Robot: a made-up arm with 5 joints.
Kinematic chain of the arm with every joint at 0, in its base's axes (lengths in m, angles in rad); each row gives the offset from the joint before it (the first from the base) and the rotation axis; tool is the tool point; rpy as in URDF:
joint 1: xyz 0 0 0.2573 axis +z
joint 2: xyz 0 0 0 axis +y
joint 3: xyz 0.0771 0 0.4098 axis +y
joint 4: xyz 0.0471 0 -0.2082 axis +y
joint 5: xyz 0.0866 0 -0.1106 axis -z
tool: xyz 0 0 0 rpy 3.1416 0 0
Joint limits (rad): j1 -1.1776..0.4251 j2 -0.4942..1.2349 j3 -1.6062..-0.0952 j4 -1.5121..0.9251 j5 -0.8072..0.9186
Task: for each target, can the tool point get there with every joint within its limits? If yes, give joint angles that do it. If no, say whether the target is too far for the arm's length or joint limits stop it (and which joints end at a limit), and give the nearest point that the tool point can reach.
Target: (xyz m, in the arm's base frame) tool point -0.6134 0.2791 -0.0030
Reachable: no: joint limits stop it (at a limit: joint 1, joint 2, joint 3) | nearest point 0.0980 0.0444 0.1518 | short by 0.765 m
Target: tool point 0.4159 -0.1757 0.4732
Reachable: yes | joints -0.3998 0.2374 -0.7287 -0.3945 0.7833
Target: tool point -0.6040 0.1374 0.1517
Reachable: no: joint limits stop it (at a limit: joint 1, joint 2, joint 3, joint 4) | nearest point 0.0400 -0.0964 0.1660 | short by 0.685 m
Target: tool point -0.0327 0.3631 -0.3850
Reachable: no: joint limits stop it (at a limit: joint 1, joint 2) | nearest point 0.2520 0.1141 -0.0073 | short by 0.535 m
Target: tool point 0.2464 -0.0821 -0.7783
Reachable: no: too far | nearest point 0.3449 -0.1149 -0.0310 | short by 0.755 m
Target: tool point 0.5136 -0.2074 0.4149
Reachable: yes | joints -0.3838 0.6318 -0.9976 -0.9051 0.0206
